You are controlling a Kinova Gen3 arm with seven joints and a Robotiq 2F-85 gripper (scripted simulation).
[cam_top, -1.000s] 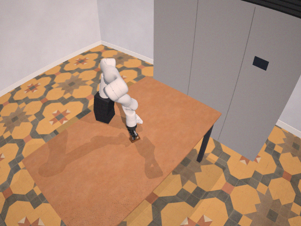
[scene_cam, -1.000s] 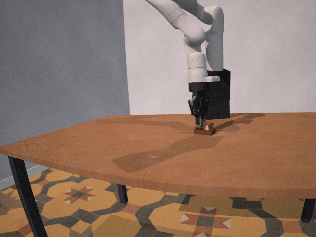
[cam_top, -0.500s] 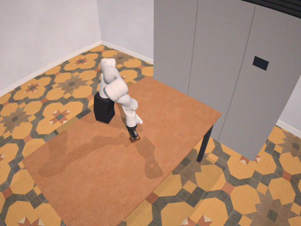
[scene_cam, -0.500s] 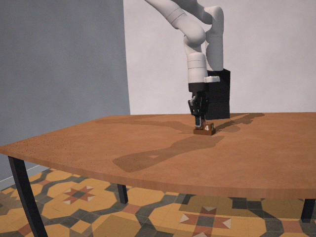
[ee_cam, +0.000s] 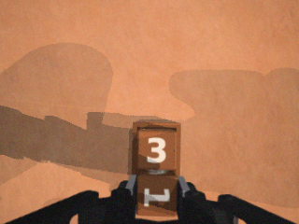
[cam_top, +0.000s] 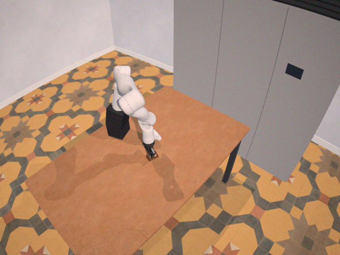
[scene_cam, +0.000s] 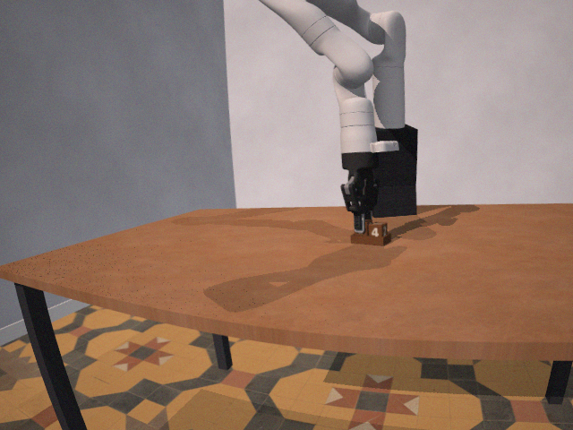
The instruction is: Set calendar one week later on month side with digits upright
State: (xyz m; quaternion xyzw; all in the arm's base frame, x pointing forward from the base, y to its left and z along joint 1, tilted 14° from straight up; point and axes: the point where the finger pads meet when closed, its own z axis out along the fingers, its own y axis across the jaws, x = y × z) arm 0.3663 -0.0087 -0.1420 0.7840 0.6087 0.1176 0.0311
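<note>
Now: the brown tray 3 cm below my hand and 2 cm to the left of it.
</note>
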